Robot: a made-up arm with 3 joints. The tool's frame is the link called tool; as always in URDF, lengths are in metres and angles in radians. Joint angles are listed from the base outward. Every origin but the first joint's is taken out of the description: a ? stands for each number. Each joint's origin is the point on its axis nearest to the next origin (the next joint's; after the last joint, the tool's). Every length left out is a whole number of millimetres.
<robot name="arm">
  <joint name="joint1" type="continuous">
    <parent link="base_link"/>
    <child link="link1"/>
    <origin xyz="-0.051 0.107 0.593" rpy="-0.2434 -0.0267 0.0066"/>
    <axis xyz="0 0 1"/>
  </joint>
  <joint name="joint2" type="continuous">
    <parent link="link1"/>
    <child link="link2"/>
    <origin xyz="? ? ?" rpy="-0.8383 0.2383 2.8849"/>
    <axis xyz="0 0 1"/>
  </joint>
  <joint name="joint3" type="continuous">
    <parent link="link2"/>
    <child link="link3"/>
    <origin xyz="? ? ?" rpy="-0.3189 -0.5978 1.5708"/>
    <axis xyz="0 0 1"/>
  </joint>
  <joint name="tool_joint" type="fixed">
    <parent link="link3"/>
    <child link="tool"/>
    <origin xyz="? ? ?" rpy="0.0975 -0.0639 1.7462"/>
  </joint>
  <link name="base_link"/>
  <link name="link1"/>
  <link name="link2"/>
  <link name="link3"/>
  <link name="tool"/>
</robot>
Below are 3 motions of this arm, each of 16 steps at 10 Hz.
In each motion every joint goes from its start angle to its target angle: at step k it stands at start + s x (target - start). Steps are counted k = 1, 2, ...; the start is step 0. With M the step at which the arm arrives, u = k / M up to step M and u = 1 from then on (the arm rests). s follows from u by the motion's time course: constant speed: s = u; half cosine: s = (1 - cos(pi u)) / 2; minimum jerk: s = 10 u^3 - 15 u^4 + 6 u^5.
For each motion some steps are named. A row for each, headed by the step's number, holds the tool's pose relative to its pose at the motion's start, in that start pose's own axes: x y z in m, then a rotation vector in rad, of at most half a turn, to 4 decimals.
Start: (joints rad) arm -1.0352 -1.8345 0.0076
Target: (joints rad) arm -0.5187 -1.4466 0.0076
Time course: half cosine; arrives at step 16
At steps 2, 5, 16:
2: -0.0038 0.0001 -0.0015 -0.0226 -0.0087 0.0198
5: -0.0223 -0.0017 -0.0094 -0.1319 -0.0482 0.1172
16: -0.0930 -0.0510 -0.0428 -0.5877 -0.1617 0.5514

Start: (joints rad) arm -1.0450 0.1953 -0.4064
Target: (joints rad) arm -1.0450 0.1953 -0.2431
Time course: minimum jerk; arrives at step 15
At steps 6, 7, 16:
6: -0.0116 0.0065 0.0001 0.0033 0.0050 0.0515
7: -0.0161 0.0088 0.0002 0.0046 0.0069 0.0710
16: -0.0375 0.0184 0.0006 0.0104 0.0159 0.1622

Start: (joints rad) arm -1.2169 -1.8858 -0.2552
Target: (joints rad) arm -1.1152 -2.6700 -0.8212
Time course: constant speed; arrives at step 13
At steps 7, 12, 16:
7: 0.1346 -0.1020 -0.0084 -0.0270 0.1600 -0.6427
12: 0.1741 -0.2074 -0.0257 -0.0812 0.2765 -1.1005
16: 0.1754 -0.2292 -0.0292 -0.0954 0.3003 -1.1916

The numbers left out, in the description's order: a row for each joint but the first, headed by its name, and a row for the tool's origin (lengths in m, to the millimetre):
joint2: -0.258 0.055 0
joint3: 0.06 -0.08 0
tool: -0.24 0.09 0

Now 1 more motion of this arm.
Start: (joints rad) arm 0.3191 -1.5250 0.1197
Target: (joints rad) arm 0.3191 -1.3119 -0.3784
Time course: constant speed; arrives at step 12
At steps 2, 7, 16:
2: 0.0091 -0.0089 -0.0025 -0.0174 -0.0222 -0.0522
7: 0.0302 -0.0339 -0.0050 -0.0546 -0.0826 -0.1826
16: 0.0485 -0.0624 -0.0023 -0.0818 -0.1488 -0.3126

